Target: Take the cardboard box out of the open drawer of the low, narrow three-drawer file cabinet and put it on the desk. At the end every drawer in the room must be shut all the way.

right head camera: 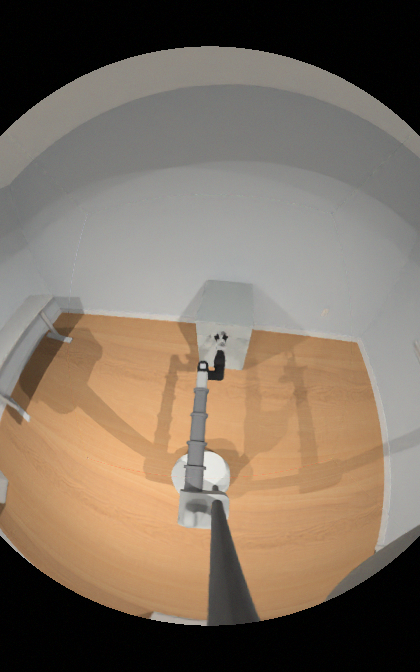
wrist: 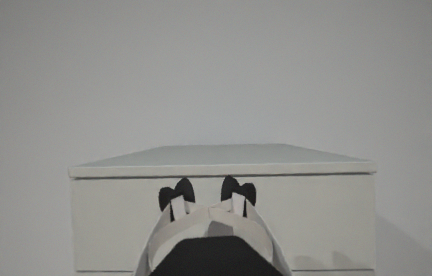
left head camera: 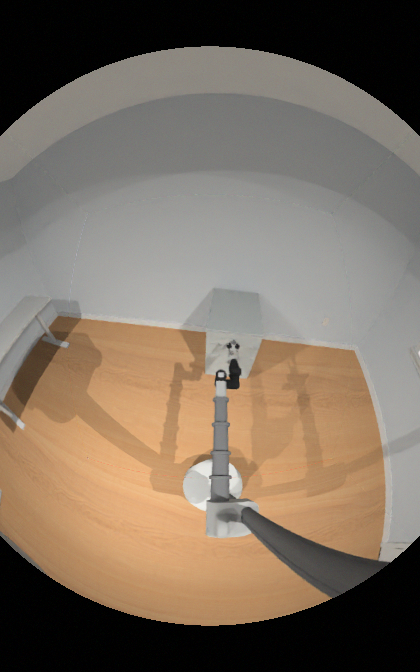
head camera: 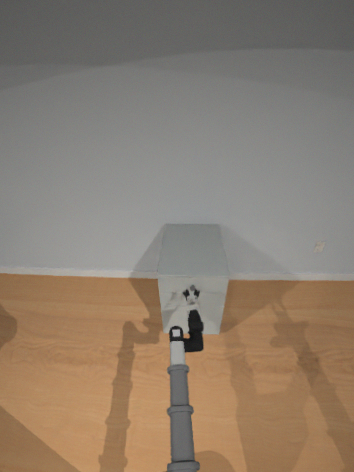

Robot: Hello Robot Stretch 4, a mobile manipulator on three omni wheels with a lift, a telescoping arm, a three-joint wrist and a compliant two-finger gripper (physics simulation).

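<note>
A light grey cabinet point(head camera: 191, 250) point(left head camera: 235, 311) point(right head camera: 228, 301) point(wrist: 325, 215) stands against the back wall. In the wrist view its top drawer front looks flush under the top board, with a seam below it. My gripper point(head camera: 191, 294) point(left head camera: 233, 346) point(right head camera: 220, 337) point(wrist: 207, 192) is in front of the upper part of that front, its fingertips apart with a gap between them. A small grey knob point(head camera: 193, 287) shows at the fingertips in the head view, partly hidden. A white desk point(left head camera: 22, 317) point(right head camera: 25, 320) shows at the left edge. The cardboard box and an open drawer do not show.
My telescoping arm point(head camera: 181, 425) point(left head camera: 220, 440) point(right head camera: 198, 430) reaches forward over the wood floor to the cabinet. The desk's feet point(left head camera: 56, 342) point(right head camera: 60, 337) stand on the floor at the left. A side wall runs along the right. A pale object point(left head camera: 416, 357) shows at the right edge.
</note>
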